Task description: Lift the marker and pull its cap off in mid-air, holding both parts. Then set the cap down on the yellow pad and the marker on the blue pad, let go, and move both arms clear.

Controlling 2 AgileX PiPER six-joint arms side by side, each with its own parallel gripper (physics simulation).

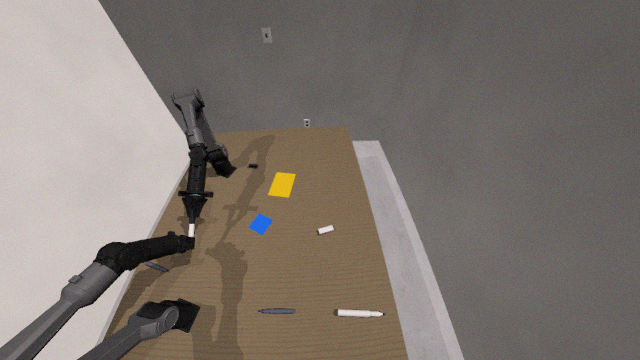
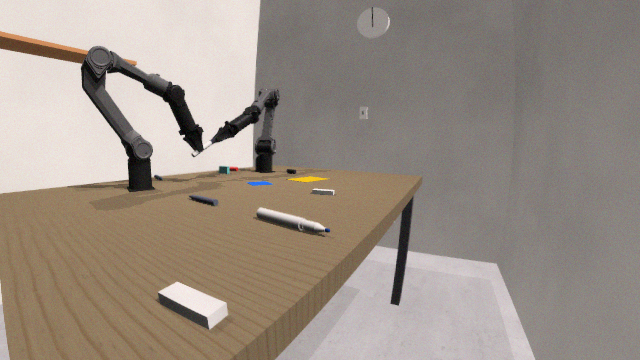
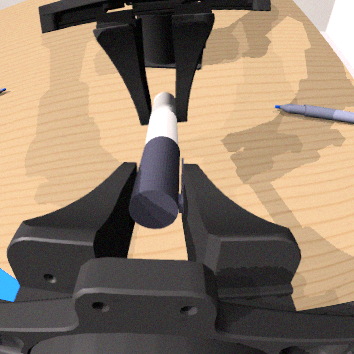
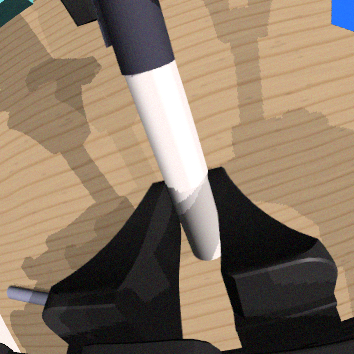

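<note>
The held marker, white barrel (image 1: 191, 230) (image 3: 162, 125) (image 4: 167, 130) with dark cap (image 3: 159, 172) (image 4: 142, 40), hangs in mid-air between both arms. Cap and barrel are still joined, with no gap showing. My right gripper (image 1: 191, 243) (image 2: 199, 149) (image 4: 192, 193) is shut on the barrel near its far end. My left gripper (image 1: 192, 221) (image 2: 213, 141) (image 3: 159, 181) is shut on the cap, one finger on each side. The yellow pad (image 1: 282, 185) (image 2: 308, 179) and blue pad (image 1: 260, 224) (image 2: 260, 183) lie on the table.
Loose on the table are a white block (image 1: 325, 229) (image 2: 323, 192), a larger-looking white block (image 2: 192, 304), a white marker (image 1: 357, 313) (image 2: 290, 220), a dark pen (image 1: 276, 311) (image 2: 203, 200), another pen (image 1: 156, 267), a black piece (image 1: 253, 165) and a teal block (image 2: 224, 170).
</note>
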